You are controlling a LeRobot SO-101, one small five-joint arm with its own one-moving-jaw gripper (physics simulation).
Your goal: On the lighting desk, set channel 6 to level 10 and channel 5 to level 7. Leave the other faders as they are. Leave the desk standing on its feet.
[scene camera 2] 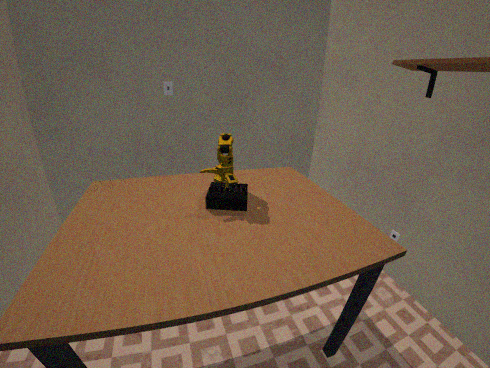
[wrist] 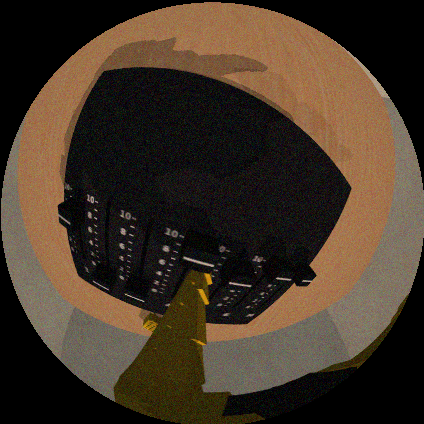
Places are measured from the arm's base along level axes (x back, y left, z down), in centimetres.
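Pixels of known places: end effector, tool point: (scene camera 2: 225, 188) (wrist: 209, 267); arm's base, origin of the base link: (scene camera 2: 225, 181).
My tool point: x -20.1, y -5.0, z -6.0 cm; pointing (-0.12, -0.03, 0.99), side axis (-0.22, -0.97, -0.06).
Observation:
Ahead of a thing's pixels: the offset from my tool point to its top centre. Level surfaces: height alone.
The black lighting desk @(dx -0.5, dy +1.0, dz -0.8 cm) (scene camera 2: 227, 198) (wrist: 200, 125) stands level on the table. My gripper (scene camera 2: 215, 179) (wrist: 201, 274) is fully open; one notched jaw shows in the wrist view, its tip just below the channel 4 knob @(dx -1.1, dy +0.5, dz -0.8 cm) (wrist: 200, 245) and over that part of the panel. Right of it, the channel 5 knob @(dx +0.3, dy -1.3, dz -0.8 cm) (wrist: 241, 274) sits partway up its slot. The channel 6 knob @(dx +0.3, dy -3.6, dz -0.8 cm) (wrist: 281, 267) sits nearer the top of its scale; exact levels are hard to read. The jaw hides part of the lower channel 4 and 5 area.
The channel 1 knob @(dx -2.5, dy +7.1, dz -0.8 cm) (wrist: 69, 212) is high. The channel 2 knob @(dx +1.7, dy +6.2, dz -0.8 cm) (wrist: 104, 277) and channel 3 knob @(dx +2.0, dy +4.0, dz -0.8 cm) (wrist: 137, 289) are at the bottom. The master knob @(dx +1.1, dy -5.8, dz -0.8 cm) (wrist: 304, 275) stands close to channel 6's right side. The wooden table @(dz +6.0 cm) (scene camera 2: 175, 260) extends around the desk.

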